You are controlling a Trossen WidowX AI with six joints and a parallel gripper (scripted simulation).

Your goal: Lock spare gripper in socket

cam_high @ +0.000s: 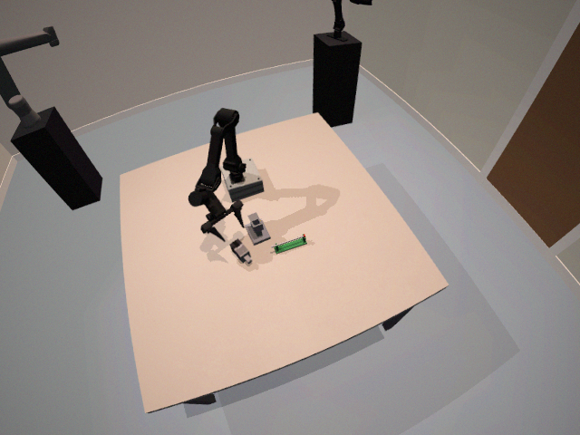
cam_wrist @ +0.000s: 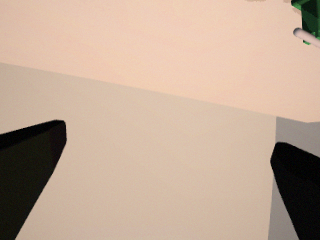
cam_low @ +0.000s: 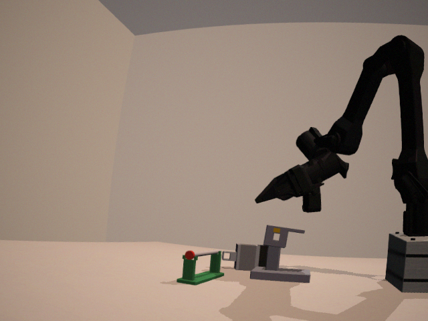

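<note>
My gripper tip is now 130 mm above the spare gripper, 10 mm to the right of it and 10 mm short of it. Also, from my gripper tip: cradle (210 mm to the left, 130 mm below, 30 mm ahead); then socket (100 mm to the left, 100 mm below, 70 mm behind).
</note>
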